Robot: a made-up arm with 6 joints.
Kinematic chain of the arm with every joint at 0, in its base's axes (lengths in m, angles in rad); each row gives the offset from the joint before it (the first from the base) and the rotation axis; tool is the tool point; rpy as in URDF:
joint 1: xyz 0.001 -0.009 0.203 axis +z
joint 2: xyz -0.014 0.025 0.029 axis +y
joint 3: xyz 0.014 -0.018 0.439 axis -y
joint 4: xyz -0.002 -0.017 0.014 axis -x
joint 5: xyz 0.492 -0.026 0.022 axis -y
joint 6: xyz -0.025 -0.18 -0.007 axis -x
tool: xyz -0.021 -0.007 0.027 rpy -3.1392 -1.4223 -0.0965
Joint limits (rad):
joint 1: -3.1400..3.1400
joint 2: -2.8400..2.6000
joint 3: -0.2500..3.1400
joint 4: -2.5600..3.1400
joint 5: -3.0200..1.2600
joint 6: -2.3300..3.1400
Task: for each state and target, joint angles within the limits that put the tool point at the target. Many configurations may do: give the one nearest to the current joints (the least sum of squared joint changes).
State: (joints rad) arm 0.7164 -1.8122 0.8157 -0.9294 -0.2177 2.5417
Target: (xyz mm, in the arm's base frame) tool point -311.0 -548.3 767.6
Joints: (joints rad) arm 0.8397 -1.3492 0.8877 -0.9142 -0.1972 2.5415
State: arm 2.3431 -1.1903 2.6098 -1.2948 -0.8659 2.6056
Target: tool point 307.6 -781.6 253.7
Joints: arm 1.8457 -1.1018 2.8067 -1.3623 -0.8236 2.6083
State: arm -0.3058 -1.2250 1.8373 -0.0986 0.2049 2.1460
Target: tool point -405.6 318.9 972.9
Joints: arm -1.0260 -0.7427 1.3763 -0.3540 0.1796 2.1482
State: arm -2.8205 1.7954 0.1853 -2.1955 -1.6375 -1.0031
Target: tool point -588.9 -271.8 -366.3
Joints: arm -2.8631 1.7749 1.0177 -2.2780 -1.8108 -0.9071
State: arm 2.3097 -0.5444 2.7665 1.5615 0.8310 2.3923
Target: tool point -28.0 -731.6 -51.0
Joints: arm 1.5248 -1.2608 2.4580 1.7581 0.9559 2.4381
